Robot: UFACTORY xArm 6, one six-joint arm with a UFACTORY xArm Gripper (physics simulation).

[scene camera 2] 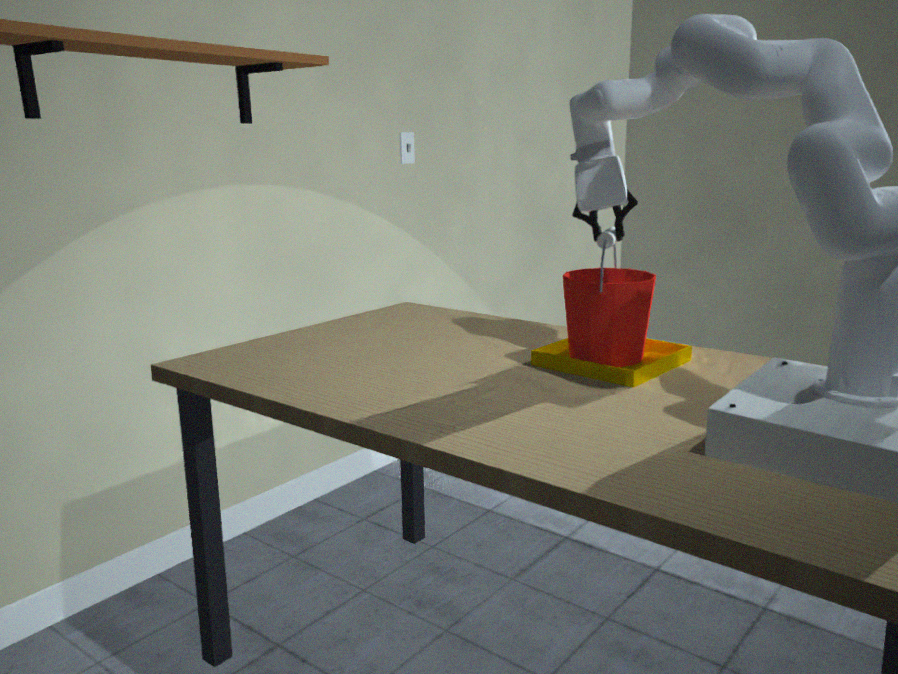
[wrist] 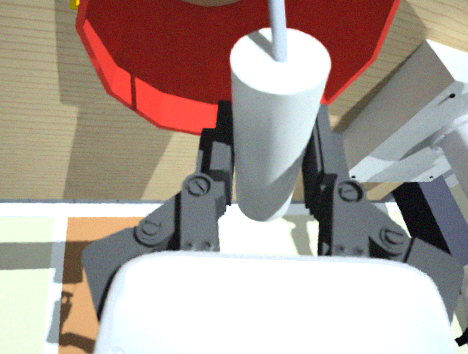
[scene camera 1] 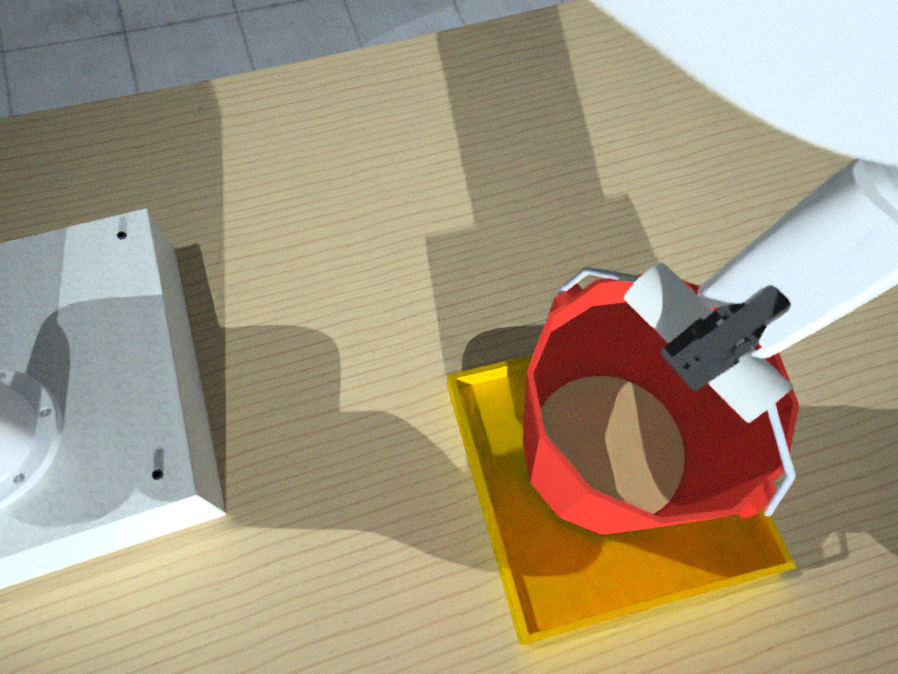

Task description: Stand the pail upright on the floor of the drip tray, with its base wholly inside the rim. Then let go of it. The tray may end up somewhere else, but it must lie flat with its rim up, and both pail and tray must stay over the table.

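Pixels of known places: gripper, fingertip midpoint: (scene camera 2: 610,242) (wrist: 269,123) (scene camera 1: 699,354); arm's base, origin of the base link: (scene camera 2: 859,392) (wrist: 462,130).
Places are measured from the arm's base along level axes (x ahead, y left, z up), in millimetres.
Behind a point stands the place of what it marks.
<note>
The red pail (scene camera 1: 573,482) {x 406, y -246, z 100 mm} (scene camera 2: 609,319) {x 458, y -134, z 40 mm} (wrist: 155,107) {x 545, y -141, z 103 mm} hangs upright by its raised bail, above the yellow drip tray (scene camera 1: 565,602) {x 397, y -316, z -75 mm} (scene camera 2: 580,368) {x 506, y -107, z -63 mm} (wrist: 75,4) {x 623, y -133, z -47 mm}. The tray lies flat on the table, rim up. In scene camera 2 the pail's base is low, close to the near rim's height; whether it touches the tray floor cannot be told. In scene camera 1 the pail hides the tray's back right part. My gripper (scene camera 1: 714,348) {x 494, y -217, z 183 mm} (scene camera 2: 607,235) {x 494, y -217, z 183 mm} (wrist: 269,123) {x 494, y -217, z 183 mm} is shut on the white cylindrical handle (scene camera 1: 656,297) {x 477, y -179, z 207 mm} (scene camera 2: 605,239) {x 483, y -161, z 197 mm} (wrist: 272,165) {x 501, y -222, z 210 mm} of the pail, above its opening.
The wooden table (scene camera 1: 326,253) {x 329, y 112, z -79 mm} (scene camera 2: 326,377) {x 958, y 164, z -79 mm} carries the arm's pale base block (scene camera 1: 108,348) {x 111, y 44, z 1 mm} (scene camera 2: 790,420) {x 68, y 171, z -5 mm}, to the left of the tray in scene camera 1. A brown shelf (scene camera 2: 166,50) is on the wall. The arm reaches over the table from the right in scene camera 2.
</note>
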